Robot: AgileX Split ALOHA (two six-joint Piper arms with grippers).
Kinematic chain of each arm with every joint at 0, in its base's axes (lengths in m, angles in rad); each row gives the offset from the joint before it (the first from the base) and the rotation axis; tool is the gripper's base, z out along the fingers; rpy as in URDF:
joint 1: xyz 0 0 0.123 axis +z
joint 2: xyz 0 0 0 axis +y
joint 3: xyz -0.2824 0 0.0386 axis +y
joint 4: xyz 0.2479 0 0.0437 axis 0.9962 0 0.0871
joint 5: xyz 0 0 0 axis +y
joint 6: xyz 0.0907 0 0.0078 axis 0.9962 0 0.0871
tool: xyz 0 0 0 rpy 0 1.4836 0
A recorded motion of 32 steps. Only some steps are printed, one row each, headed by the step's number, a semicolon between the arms.
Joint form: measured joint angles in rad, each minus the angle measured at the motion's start. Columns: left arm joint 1, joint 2, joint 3, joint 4, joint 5, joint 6; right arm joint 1, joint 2, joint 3, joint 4, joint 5, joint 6.
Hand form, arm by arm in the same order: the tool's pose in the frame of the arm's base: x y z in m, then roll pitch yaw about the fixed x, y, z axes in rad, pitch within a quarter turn. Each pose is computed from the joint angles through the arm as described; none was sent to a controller.
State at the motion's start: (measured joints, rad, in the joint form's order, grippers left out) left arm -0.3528 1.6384 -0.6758 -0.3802 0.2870 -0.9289; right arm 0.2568 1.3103 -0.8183 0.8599 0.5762 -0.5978
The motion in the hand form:
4: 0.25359 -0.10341 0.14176 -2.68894 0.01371 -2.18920; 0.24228 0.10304 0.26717 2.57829 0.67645 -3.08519
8: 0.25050 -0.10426 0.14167 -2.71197 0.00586 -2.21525; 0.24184 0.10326 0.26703 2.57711 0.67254 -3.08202
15: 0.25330 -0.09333 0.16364 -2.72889 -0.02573 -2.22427; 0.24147 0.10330 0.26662 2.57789 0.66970 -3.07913
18: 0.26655 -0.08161 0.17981 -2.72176 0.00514 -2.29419; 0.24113 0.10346 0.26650 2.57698 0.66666 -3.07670
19: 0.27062 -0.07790 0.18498 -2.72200 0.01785 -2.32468; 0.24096 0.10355 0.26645 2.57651 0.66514 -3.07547
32: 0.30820 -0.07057 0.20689 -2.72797 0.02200 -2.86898; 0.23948 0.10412 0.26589 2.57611 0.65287 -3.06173
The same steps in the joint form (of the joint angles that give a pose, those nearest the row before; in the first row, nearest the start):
4: 0.0000 0.0000 0.0000 -0.0108 -0.0136 -0.0185; 0.0000 0.0000 0.0000 0.0000 0.0080 0.0000
8: -0.0034 -0.0034 0.0000 -0.0068 0.0178 -0.0055; 0.0000 0.0000 0.0000 0.0000 0.0136 0.0000
15: 0.0544 -0.0616 -0.0474 0.0003 0.1637 0.0215; 0.0000 0.0000 0.0010 -0.0010 0.0165 0.0000
18: 0.1169 -0.0701 -0.1161 0.0051 0.2479 0.1372; 0.0000 0.0000 0.0011 -0.0010 0.0208 0.0000
19: 0.1355 -0.0711 -0.1397 0.0081 0.2766 0.1801; 0.0000 0.0000 0.0010 -0.0010 0.0230 0.0000
32: 0.2327 0.0511 -0.3931 -0.0985 0.6228 0.8141; 0.0000 0.0000 0.0010 -0.0042 0.0413 0.0000

